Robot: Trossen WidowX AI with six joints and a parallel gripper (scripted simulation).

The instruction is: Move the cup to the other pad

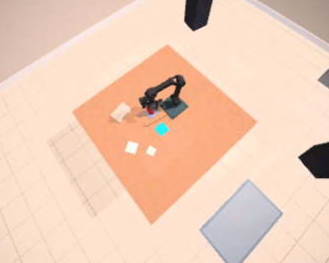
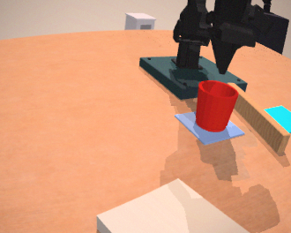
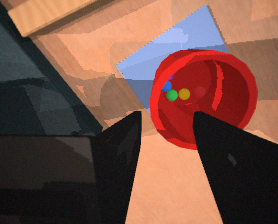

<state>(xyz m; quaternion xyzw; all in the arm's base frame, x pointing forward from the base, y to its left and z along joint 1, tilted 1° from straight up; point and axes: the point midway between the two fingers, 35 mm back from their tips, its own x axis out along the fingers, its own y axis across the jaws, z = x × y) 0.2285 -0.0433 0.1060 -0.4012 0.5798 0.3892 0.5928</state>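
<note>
Right now my gripper tip is 3 cm short of the red cup, 1 cm to the left of it and 6 cm above it. The rest, counted from my gripper tip: cyan pad (2 cm ahead, 19 cm to the left, 11 cm below); then yellow marble (2 cm ahead, 2 cm to the right, 8 cm below); then wooden bar (2 cm ahead, 9 cm to the left, 9 cm below).
</note>
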